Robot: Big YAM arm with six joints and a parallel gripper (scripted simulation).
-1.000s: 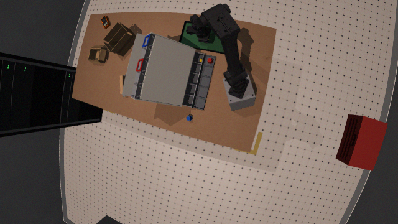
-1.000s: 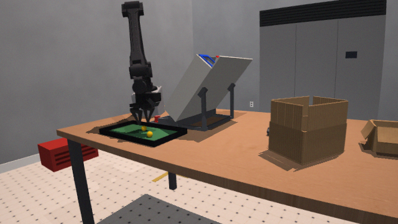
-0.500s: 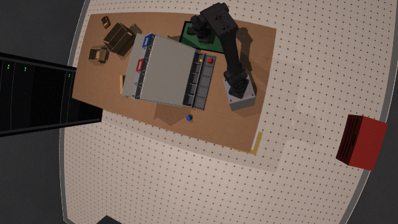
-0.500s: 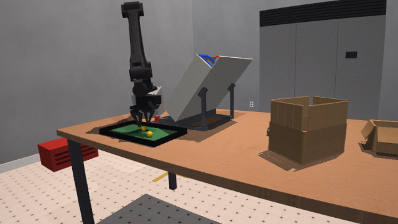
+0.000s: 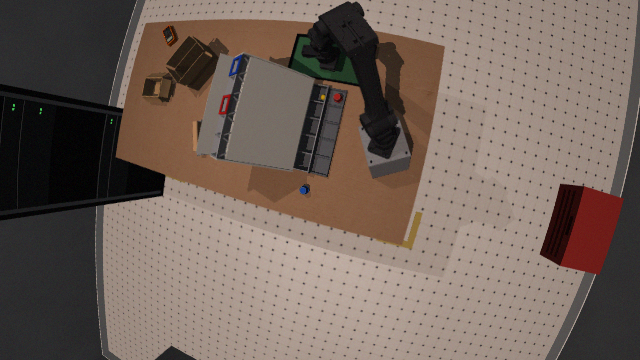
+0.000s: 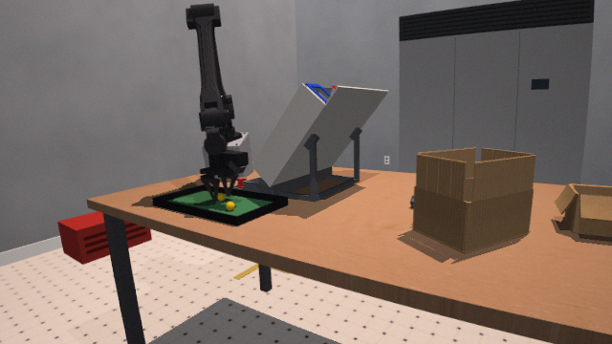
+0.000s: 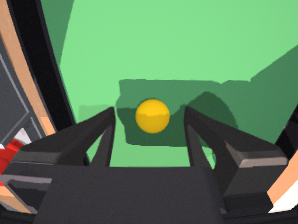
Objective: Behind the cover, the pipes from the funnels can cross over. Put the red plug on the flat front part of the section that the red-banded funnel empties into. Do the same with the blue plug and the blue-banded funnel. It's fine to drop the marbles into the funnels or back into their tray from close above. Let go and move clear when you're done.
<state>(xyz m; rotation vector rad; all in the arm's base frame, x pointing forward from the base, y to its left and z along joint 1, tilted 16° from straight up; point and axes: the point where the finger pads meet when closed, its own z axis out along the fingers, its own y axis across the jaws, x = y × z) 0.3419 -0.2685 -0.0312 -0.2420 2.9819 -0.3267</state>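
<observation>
Now: the green tray 30 mm to the right of my hand, 20 mm ahead of it and 10 mm below it. From my hand the other things lie so: cardboard box: 680 mm ahead, 180 mm to the left, 50 mm above; sloped grey cover: 320 mm to the left, 190 mm above, 90 mm ahead.
</observation>
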